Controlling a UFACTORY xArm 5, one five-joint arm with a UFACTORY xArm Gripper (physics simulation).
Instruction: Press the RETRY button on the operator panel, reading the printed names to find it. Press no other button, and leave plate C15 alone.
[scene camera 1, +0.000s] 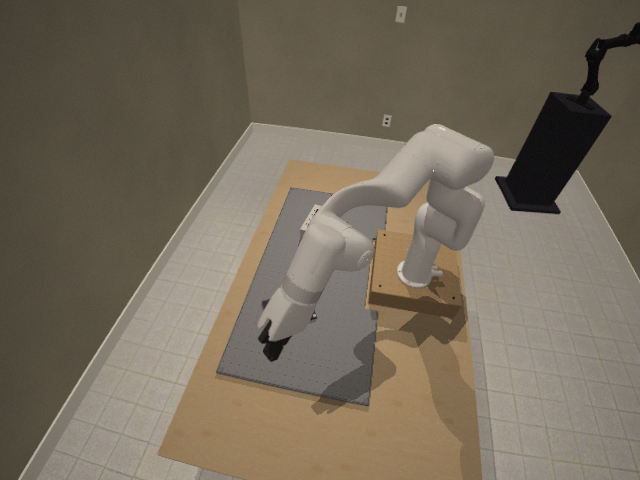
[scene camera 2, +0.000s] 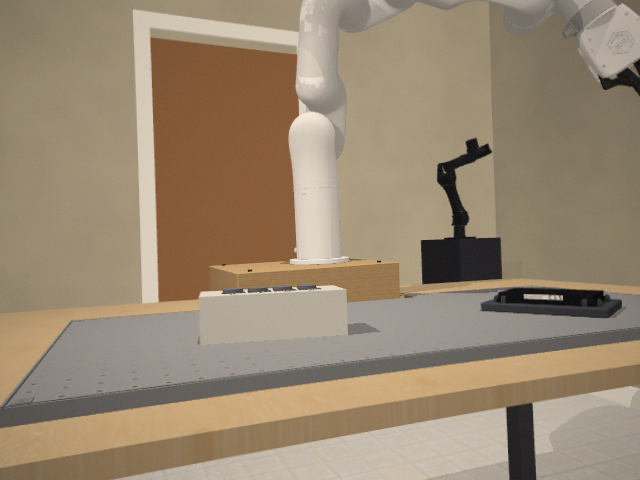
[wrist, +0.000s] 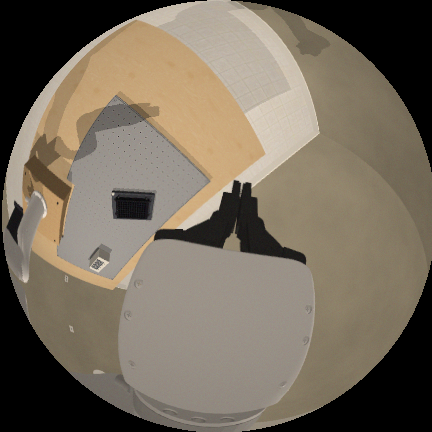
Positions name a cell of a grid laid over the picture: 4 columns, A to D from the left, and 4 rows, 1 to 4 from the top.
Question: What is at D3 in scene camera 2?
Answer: A plate C15.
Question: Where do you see an operator panel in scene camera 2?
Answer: B3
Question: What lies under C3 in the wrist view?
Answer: The gripper.
